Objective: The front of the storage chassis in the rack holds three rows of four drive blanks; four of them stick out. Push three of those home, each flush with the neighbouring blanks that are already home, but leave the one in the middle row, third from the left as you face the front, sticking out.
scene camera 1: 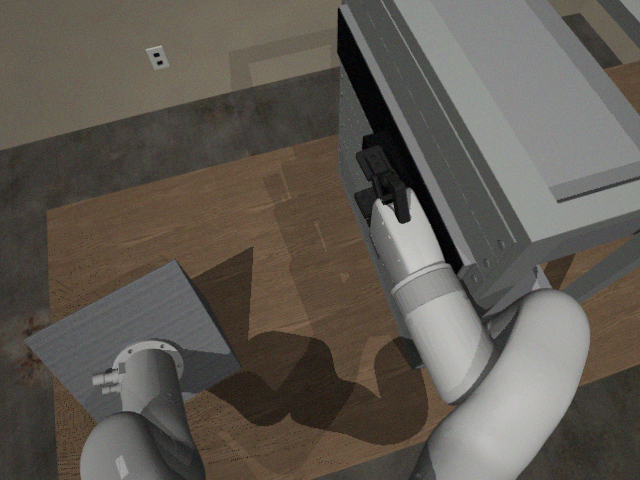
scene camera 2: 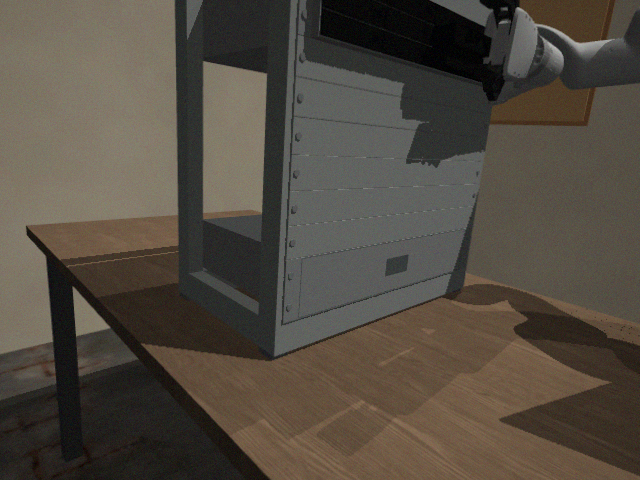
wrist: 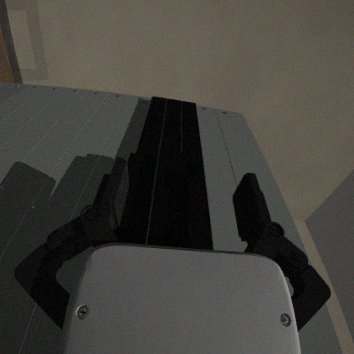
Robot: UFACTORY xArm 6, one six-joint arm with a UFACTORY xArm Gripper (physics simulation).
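Observation:
My gripper (scene camera 1: 365, 171), (wrist: 184, 177) is visible, as is a grey rack (scene camera 2: 341, 241), (scene camera 1: 512, 136).

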